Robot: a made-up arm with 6 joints.
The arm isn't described. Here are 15 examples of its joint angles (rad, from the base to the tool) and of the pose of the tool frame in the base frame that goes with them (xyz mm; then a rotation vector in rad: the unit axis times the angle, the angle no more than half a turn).
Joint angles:
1: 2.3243 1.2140 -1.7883 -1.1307 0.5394 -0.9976
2: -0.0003 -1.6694 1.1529 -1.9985 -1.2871 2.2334
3: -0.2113 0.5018 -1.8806 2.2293 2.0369 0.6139
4: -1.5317 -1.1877 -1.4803 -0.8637 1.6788 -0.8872
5: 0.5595 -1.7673 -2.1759 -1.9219 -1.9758 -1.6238
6: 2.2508 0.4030 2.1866 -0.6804 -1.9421 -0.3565
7: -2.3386 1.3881 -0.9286 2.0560 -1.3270 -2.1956
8: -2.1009 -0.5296 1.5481 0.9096 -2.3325 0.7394
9: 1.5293 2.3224 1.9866 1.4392 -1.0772 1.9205
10: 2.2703 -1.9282 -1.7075 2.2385 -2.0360 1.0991
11: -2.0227 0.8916 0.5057 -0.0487 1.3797 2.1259
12: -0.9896 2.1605 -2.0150 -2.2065 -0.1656 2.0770
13: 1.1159 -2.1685 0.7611 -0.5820 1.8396 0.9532
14: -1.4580 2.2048 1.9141 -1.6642 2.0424 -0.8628
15: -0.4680 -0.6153 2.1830 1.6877 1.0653 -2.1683
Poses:
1: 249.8 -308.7 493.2 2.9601 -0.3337 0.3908
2: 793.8 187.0 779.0 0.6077 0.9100 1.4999
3: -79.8 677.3 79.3 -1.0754 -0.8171 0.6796
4: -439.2 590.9 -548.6 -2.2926 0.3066 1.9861
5: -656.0 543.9 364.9 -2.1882 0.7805 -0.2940
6: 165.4 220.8 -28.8 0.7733 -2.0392 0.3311
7: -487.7 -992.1 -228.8 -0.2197 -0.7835 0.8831
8: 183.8 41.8 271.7 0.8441 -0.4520 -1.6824
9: -100.2 5.0 -43.9 1.9588 -0.2121 1.9841
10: -550.7 -549.4 893.8 -1.2161 0.2817 2.0750
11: -95.5 -439.3 -53.7 -0.5711 -1.1498 -1.8917
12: -38.0 -354.2 -1046.6 2.3298 -0.4364 0.5209
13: -254.2 -581.8 912.8 1.7189 -0.0119 -1.0394
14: -661.0 228.3 71.0 -0.9876 -0.3261 -0.9690
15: 599.5 -30.8 171.7 1.4470 -0.3765 2.7155
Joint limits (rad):
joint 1: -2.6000..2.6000
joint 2: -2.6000..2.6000
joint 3: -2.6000..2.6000
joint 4: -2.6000..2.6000
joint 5: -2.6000..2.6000
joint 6: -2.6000..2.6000
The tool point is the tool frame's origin. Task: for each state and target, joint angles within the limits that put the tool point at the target. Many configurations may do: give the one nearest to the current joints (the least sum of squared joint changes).
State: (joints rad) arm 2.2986 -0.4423 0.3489 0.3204 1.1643 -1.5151
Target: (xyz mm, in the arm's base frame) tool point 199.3 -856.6 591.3
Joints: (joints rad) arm 2.6000 -0.7231 -0.1129 -0.1108 1.4477 -1.9708
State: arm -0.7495 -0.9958 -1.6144 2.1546 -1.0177 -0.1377
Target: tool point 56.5 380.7 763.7
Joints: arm -0.0587 -0.6197 -2.2332 2.1900 -0.7112 -0.1097
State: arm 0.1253 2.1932 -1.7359 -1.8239 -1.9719 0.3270
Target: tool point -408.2 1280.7 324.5
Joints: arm 0.5600 2.2894 -1.2649 -1.8852 -2.2724 0.4911
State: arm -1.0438 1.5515 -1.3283 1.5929 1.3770 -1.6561
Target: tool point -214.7 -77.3 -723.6
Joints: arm -0.9228 1.7402 -1.3734 1.9773 1.5422 -1.2324
